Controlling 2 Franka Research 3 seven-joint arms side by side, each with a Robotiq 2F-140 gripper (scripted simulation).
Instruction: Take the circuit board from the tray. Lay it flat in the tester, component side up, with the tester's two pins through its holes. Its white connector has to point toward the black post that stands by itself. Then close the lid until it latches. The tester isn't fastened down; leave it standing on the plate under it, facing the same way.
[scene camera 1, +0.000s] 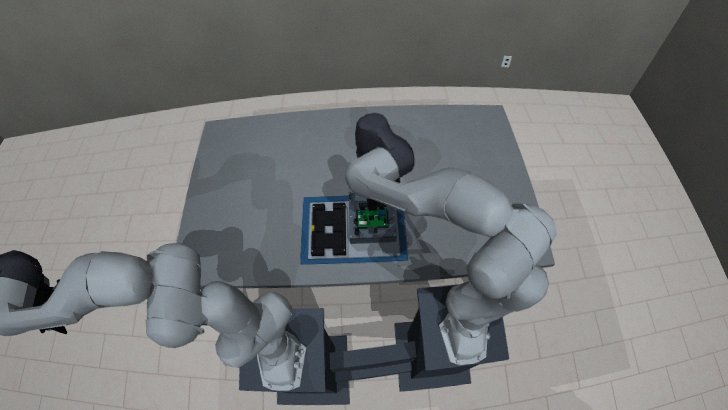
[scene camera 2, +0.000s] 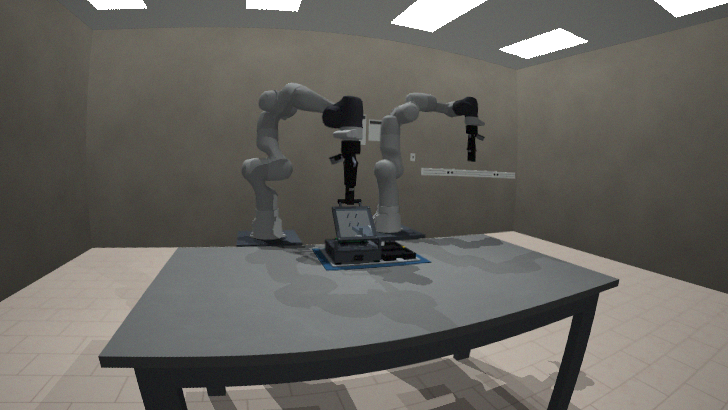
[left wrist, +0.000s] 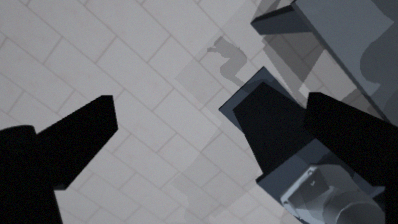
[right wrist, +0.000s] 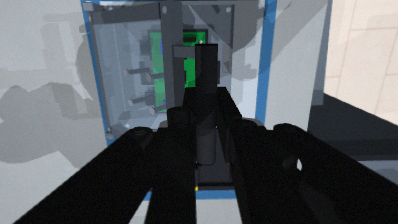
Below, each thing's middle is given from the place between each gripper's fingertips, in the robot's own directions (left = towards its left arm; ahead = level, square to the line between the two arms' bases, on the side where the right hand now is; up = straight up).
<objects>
Right now my right hand (scene camera 2: 349, 204) is 80 mm above the clear lid (scene camera 2: 352, 223), 60 mm short of it and 10 mm to the left of it. From my right hand the other things lie so: black tray (scene camera 1: 320, 218) 220 mm below, 170 mm to the left, 40 mm ahead.
My left gripper is now 41 cm short of the black tray, 78 cm to the left of it and 39 cm above it. The rest, counted from my left hand: clear lid: 43 cm ahead, 95 cm to the right, 26 cm below.
</objects>
